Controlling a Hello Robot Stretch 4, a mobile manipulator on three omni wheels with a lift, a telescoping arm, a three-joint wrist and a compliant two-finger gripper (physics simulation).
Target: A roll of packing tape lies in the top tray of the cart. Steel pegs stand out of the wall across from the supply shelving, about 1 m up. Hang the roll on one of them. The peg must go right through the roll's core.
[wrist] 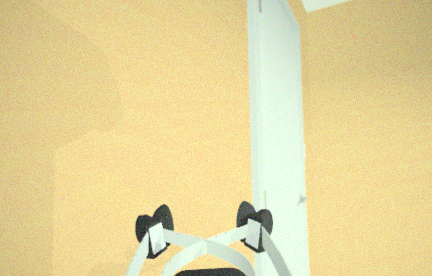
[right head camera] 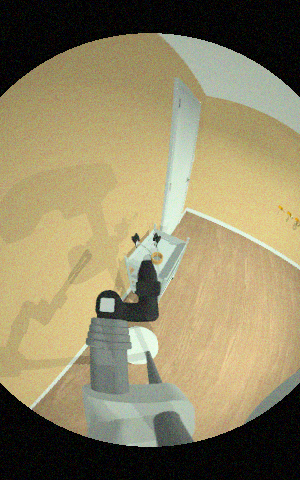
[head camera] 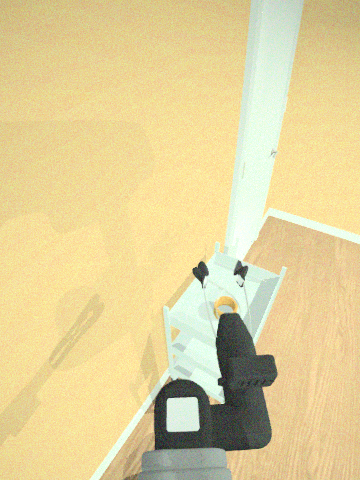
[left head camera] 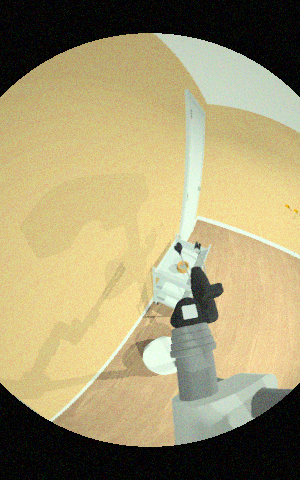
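Where they show: gripper, between the fingertips: (wrist: 204, 218) (right head camera: 145, 233) (head camera: 219, 263) (left head camera: 186, 242); robot's base, origin of its link: (right head camera: 137, 344) (left head camera: 163, 354).
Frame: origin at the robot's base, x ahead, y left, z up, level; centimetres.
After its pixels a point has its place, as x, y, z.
The orange tape roll (head camera: 217, 307) @[71.2, -16.7, 63.9] (left head camera: 179, 267) @[66.5, -16.1, 68.5] (right head camera: 152, 258) lies flat in the top tray of the white cart (head camera: 169, 340) @[63.5, 4.4, 51.2] (left head camera: 154, 285) @[63.6, 4.3, 47.6] (right head camera: 172, 252) @[75.6, -34.4, 63.5]. It does not show in the wrist view. My gripper (head camera: 221, 273) @[48.1, -9.2, 114.1] (left head camera: 188, 246) @[48.1, -9.2, 114.1] (right head camera: 146, 238) @[48.1, -9.2, 114.1] (wrist: 204, 218) @[48.1, -9.2, 114.1] is open, with its two dark fingertips wide apart and empty. In the head view the fingertips overlap the tray's far part, and the roll appears nearer the wrist; the exact height above the tray is unclear. Small orange-tipped pegs (left head camera: 295, 211) @[116.1, -272.5, 96.4] (right head camera: 289, 214) @[114.6, -272.5, 97.9] stand out of the wall at the far right.
A white door (head camera: 267, 125) @[164.3, -58.0, 114.7] (left head camera: 195, 165) @[158.7, -54.3, 128.3] (right head camera: 184, 145) @[157.3, -53.4, 141.4] (wrist: 280, 125) @[155.1, -52.0, 133.5] stands behind the cart. The yellow wall (head camera: 100, 175) @[57.3, 15.4, 131.4] (left head camera: 90, 150) @[48.0, 21.7, 152.9] (right head camera: 75, 140) @[56.7, 15.8, 152.2] (wrist: 150, 125) @[78.6, 1.3, 126.3] runs close along the cart's left side. My white round base (left head camera: 159, 356) @[-0.4, 4.8, 18.7] (right head camera: 145, 340) @[4.8, -8.5, 18.7] is on the wooden floor near the cart.
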